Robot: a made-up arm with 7 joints. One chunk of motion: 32 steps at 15 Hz.
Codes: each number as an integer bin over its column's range. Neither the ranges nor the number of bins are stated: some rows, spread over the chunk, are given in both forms.
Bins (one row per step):
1: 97 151 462 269 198 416 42
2: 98 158 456 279 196 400 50
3: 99 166 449 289 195 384 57
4: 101 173 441 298 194 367 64
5: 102 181 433 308 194 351 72
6: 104 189 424 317 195 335 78
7: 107 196 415 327 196 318 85
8: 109 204 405 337 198 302 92
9: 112 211 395 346 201 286 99
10: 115 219 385 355 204 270 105
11: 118 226 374 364 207 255 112
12: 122 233 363 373 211 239 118
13: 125 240 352 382 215 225 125
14: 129 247 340 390 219 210 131
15: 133 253 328 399 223 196 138
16: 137 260 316 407 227 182 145
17: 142 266 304 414 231 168 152
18: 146 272 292 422 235 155 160
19: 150 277 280 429 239 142 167
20: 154 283 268 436 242 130 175
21: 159 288 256 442 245 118 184
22: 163 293 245 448 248 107 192
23: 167 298 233 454 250 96 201
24: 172 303 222 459 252 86 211
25: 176 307 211 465 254 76 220
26: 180 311 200 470 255 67 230
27: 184 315 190 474 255 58 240
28: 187 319 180 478 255 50 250
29: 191 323 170 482 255 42 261
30: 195 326 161 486 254 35 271
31: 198 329 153 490 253 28 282
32: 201 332 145 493 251 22 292
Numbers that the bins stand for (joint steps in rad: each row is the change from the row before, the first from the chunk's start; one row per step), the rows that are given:
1: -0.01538 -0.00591 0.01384 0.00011 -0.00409 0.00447 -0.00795
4: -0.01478 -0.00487 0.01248 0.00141 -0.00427 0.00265 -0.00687
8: -0.01358 -0.00342 0.01015 0.00317 -0.00409 0.00023 -0.00550
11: -0.01222 -0.00239 0.00815 0.00438 -0.00368 -0.00152 -0.00452
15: -0.00996 -0.00112 0.00518 0.00596 -0.00296 -0.00371 -0.00325
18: -0.00800 -0.00023 0.00286 0.00699 -0.00242 -0.00524 -0.00217
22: -0.00544 0.00076 -0.00018 0.00816 -0.00184 -0.00702 -0.00061
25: -0.00348 0.00142 -0.00237 0.00893 -0.00157 -0.00817 0.00076
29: -0.00122 0.00217 -0.00502 0.00969 -0.00152 -0.00944 0.00277
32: 0.00029 0.00259 -0.00664 0.01019 -0.00170 -0.01018 0.00429
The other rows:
2: -0.01523 -0.00558 0.01345 0.00056 -0.00418 0.00387 -0.00755
3: -0.01508 -0.00520 0.01300 0.00101 -0.00422 0.00328 -0.00721
5: -0.01463 -0.00450 0.01196 0.00186 -0.00427 0.00205 -0.00648
6: -0.01433 -0.00412 0.01138 0.00227 -0.00422 0.00146 -0.00618
7: -0.01388 -0.00379 0.01080 0.00272 -0.00418 0.00082 -0.00584
9: -0.01312 -0.00309 0.00951 0.00357 -0.00395 -0.00037 -0.00516
10: -0.01267 -0.00271 0.00886 0.00398 -0.00382 -0.00096 -0.00486
12: -0.01162 -0.00206 0.00744 0.00479 -0.00350 -0.00211 -0.00423
13: -0.01116 -0.00173 0.00673 0.00519 -0.00332 -0.00263 -0.00388
14: -0.01056 -0.00140 0.00596 0.00555 -0.00314 -0.00319 -0.00359
16: -0.00936 -0.00079 0.00441 0.00632 -0.00278 -0.00423 -0.00291
17: -0.00860 -0.00051 0.00363 0.00663 -0.00260 -0.00475 -0.00256
19: -0.00740 0.00001 0.00208 0.00731 -0.00224 -0.00572 -0.00183
20: -0.00679 0.00029 0.00131 0.00762 -0.00211 -0.00617 -0.00144
21: -0.00604 0.00053 0.00053 0.00789 -0.00197 -0.00661 -0.00100
23: -0.00484 0.00100 -0.00095 0.00843 -0.00175 -0.00743 -0.00017
24: -0.00408 0.00123 -0.00166 0.00866 -0.00166 -0.00780 0.00032
26: -0.00288 0.00161 -0.00308 0.00915 -0.00152 -0.00851 0.00125
27: -0.00227 0.00179 -0.00373 0.00933 -0.00152 -0.00884 0.00174
28: -0.00182 0.00198 -0.00438 0.00951 -0.00152 -0.00914 0.00223
30: -0.00062 0.00231 -0.00560 0.00987 -0.00157 -0.00970 0.00326
31: -0.00016 0.00245 -0.00612 0.01005 -0.00161 -0.00996 0.00380

